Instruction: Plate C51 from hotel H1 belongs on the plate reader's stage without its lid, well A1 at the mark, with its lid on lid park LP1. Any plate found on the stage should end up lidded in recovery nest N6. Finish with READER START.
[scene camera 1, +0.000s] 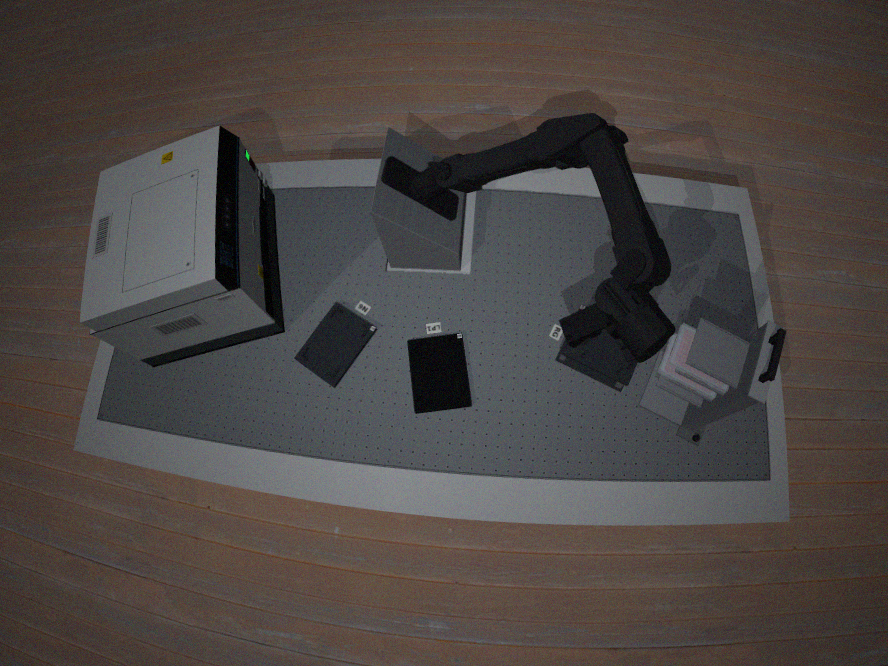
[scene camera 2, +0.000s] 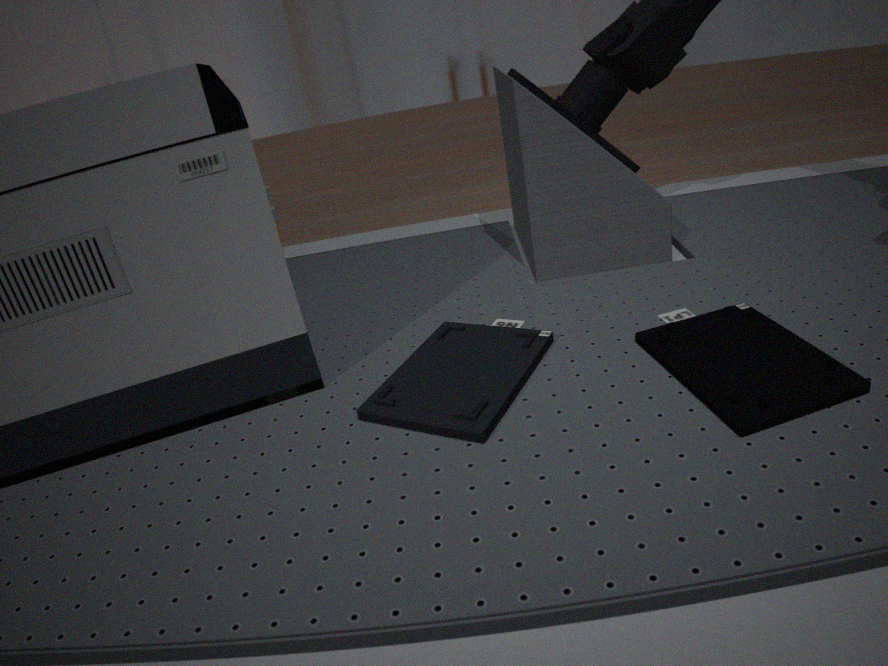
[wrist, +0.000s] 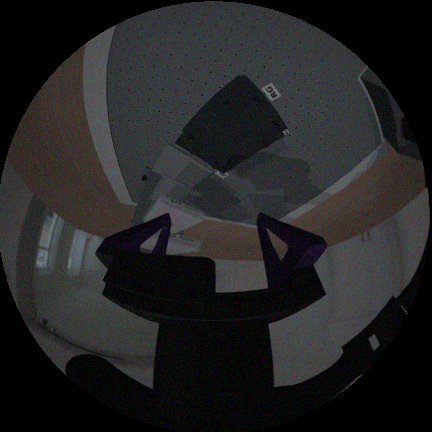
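Where they show: gripper, fingertip midpoint: (wrist: 213, 217); arm's base at its link origin: (scene camera 1: 420, 189) (scene camera 2: 571, 123).
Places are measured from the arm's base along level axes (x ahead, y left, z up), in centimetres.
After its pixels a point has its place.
Note:
My gripper (wrist: 213, 217) @(x 29.8, y 45.0, z 4.7 cm) is open and empty in the wrist view; in scene camera 1 the arm hides its fingers near hotel H1 and nest RG. Hotel H1 (scene camera 1: 719, 352) @(x 35.3, y 59.1, z 10.2 cm) stands at the right and holds several pale, pinkish plates (scene camera 1: 686, 358) @(x 35.7, y 54.0, z 6.5 cm) (wrist: 173, 214) @(x 34.1, y 53.7, z 1.2 cm); I cannot read which is C51. The plates show behind and beside the left finger in the wrist view. Lid park LP1 (scene camera 1: 439, 376) @(x 37.3, y 7.6, z -14.4 cm) (scene camera 2: 745, 372) @(x 38.9, y 6.5, z -14.5 cm) is a bare black nest. Recovery nest N6 (scene camera 1: 335, 345) @(x 32.7, y -16.5, z -14.3 cm) (scene camera 2: 459, 379) @(x 34.0, y -16.9, z -14.3 cm) is bare. The plate reader (scene camera 1: 168, 229) @(x 20.6, y -48.6, z 15.2 cm) (scene camera 2: 215, 243) @(x 32.1, y -35.3, z 1.0 cm) stands left with a green light; its stage is not visible.
Dark nest RG (scene camera 1: 593, 364) @(x 33.2, y 39.5, z -9.4 cm) (wrist: 232, 125) @(x 29.0, y 40.7, z -9.4 cm) lies beside the hotel, partly under the arm in scene camera 1. The grey wedge-shaped arm pedestal (scene camera 1: 423, 240) @(x 11.1, y 1.9, z -3.1 cm) (scene camera 2: 595, 215) @(x 11.2, y 0.1, z -8.9 cm) stands at the back middle. A panel with a black handle (scene camera 1: 773, 354) @(x 38.1, y 64.7, z 19.3 cm) stands at the hotel's right side.

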